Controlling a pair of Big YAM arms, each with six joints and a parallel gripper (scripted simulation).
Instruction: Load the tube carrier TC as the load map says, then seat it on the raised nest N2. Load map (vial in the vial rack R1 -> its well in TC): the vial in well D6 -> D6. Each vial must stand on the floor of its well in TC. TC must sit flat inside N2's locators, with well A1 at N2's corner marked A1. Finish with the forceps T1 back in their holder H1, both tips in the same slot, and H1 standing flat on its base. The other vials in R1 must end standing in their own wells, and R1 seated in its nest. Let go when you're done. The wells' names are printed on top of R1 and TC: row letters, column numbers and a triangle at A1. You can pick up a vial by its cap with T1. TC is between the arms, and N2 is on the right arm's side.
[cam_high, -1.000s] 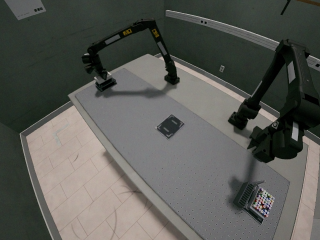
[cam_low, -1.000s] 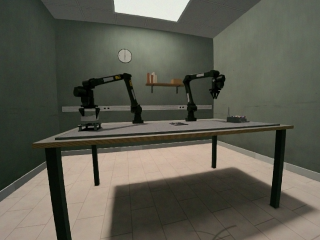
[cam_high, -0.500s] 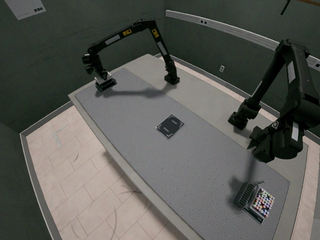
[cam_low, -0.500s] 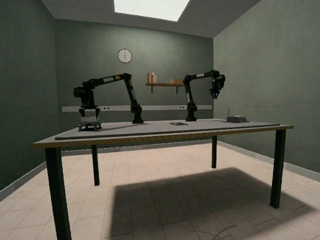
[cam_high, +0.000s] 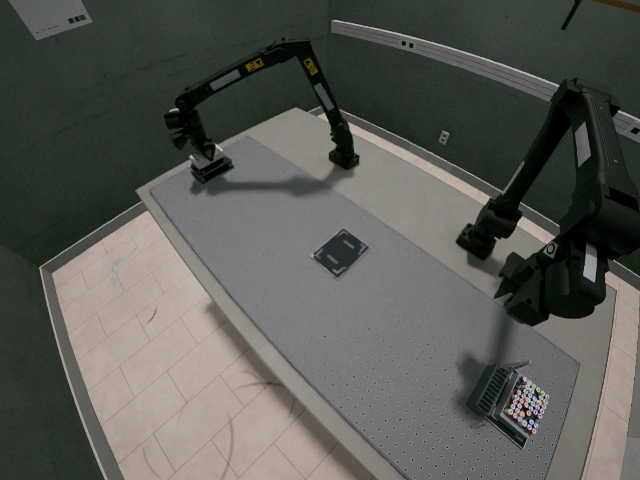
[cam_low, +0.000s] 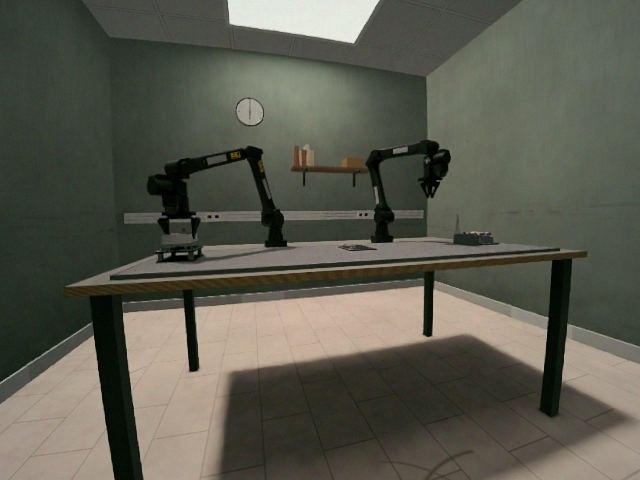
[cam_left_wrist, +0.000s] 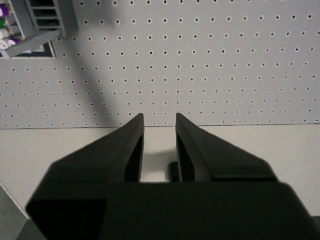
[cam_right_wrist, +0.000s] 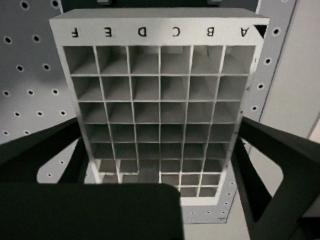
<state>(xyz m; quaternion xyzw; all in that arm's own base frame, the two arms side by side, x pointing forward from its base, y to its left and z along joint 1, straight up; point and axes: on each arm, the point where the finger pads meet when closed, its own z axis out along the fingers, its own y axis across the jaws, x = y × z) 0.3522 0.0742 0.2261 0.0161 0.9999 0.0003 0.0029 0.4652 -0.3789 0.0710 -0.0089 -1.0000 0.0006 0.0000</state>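
My right gripper is now right at the tube carrier. From my right hand the other things lie so: slotted holder: 5 cm behind, 126 cm to the left, 6 cm below; black nest: 4 cm below.
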